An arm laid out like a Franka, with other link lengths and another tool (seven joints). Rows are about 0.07 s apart.
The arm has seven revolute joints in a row. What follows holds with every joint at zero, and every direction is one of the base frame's.
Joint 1 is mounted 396.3 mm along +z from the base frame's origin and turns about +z.
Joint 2 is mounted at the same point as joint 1 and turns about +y.
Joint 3 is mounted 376 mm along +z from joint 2 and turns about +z.
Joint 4 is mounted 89.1 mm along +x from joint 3 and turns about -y.
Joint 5 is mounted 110.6 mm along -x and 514.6 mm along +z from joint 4 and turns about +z.
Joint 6 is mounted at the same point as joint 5 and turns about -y.
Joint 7 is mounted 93.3 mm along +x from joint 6 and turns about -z.
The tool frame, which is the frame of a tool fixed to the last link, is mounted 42 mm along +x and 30 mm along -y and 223.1 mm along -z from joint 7; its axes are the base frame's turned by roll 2.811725, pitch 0 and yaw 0.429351 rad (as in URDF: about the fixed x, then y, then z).
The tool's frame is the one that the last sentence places.
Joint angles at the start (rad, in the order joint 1, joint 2, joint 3, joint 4, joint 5, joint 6, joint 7): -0.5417 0.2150 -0.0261 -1.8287 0.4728 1.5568 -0.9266
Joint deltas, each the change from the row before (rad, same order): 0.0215 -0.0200 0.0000 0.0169 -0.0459 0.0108 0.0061; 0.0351 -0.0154 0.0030 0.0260 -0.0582 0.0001 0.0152; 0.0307 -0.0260 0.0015 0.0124 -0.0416 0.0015 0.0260; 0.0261 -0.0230 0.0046 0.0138 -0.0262 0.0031 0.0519; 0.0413 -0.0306 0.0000 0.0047 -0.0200 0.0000 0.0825
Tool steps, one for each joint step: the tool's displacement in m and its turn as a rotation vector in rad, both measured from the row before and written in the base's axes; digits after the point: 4 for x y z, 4 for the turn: 0.0068 0.0023 0.0191 -0.0616 -0.0134 0.0326; 0.0101 0.0117 0.0202 -0.0680 -0.0015 0.0488; 0.0061 0.0121 0.0222 -0.0561 -0.0051 0.0242; 0.0073 0.0123 0.0222 -0.0467 -0.0034 -0.0081; 0.0055 0.0216 0.0225 -0.0430 0.0066 -0.0283
